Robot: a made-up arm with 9 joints. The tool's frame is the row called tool.
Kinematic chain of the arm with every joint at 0, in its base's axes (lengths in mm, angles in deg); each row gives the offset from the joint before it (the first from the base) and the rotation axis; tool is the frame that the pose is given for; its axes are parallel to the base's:
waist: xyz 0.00 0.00 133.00 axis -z
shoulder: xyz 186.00 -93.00 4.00 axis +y
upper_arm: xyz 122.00 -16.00 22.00 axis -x
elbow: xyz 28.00 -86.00 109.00 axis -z
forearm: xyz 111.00 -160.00 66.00 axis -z
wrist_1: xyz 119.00 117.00 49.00 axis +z
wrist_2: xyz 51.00 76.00 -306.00 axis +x
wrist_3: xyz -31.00 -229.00 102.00 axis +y
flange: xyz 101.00 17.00 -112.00 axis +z
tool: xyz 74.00 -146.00 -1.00
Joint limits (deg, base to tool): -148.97..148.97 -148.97..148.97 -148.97..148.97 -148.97..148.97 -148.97..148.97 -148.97..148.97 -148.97..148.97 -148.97..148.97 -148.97..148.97
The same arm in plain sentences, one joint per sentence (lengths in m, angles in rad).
The arm has nine revolute joints in a row. What follows holds with every joint at zero, and every direction is one of the base frame's. The first joint sits 0.1330 m along +z from the base frame's origin and rotates about -z, from -2.6000 to 2.6000 rad. The second joint sits 0.1860 m along +x and 0.0930 m along -y and 0.0040 m along +z from the first joint and rotates about +y, from -2.6000 to 2.6000 rad. The third joint sits 0.1220 m along +x and 0.0160 m along -y and 0.0220 m along +z from the second joint and rotates about -x, from -2.6000 to 2.6000 rad. The fourth joint sits 0.0280 m along +x and 0.0860 m along -y and 0.1090 m along +z from the third joint and rotates about -z, from -2.6000 to 2.6000 rad. The fifth joint sits 0.1110 m along +x and 0.1600 m along -y and 0.0660 m along +z from the fourth joint and rotates about -z, from -2.6000 to 2.6000 rad. The sixth joint sits 0.1190 m along +x and 0.1170 m along +y and 0.0490 m along +z from the fifth joint and rotates about +z, from -2.6000 to 2.6000 rad. The seventh joint sits 0.0510 m along +x and 0.0760 m along +y and 0.3060 m along -z from the sixth joint and rotates about +x, from -2.6000 to 2.6000 rad. The eighth joint sits 0.0310 m along -x and 0.2290 m along -y and 0.1020 m along +z from the seventh joint and rotates about +y, from -2.6000 to 2.6000 rad. The ninth joint sits 0.1010 m along +x and 0.0170 m along +y and 0.1120 m along -z from the eighth joint and rotates about +z, from -2.6000 to 2.6000 rad. The tool frame, which is the frame that the pose is given for, sits 0.0740 m along +x and 0.1460 m along -y and 0.0010 m along -z from the ninth joint; its axes are parallel to the base frame's.
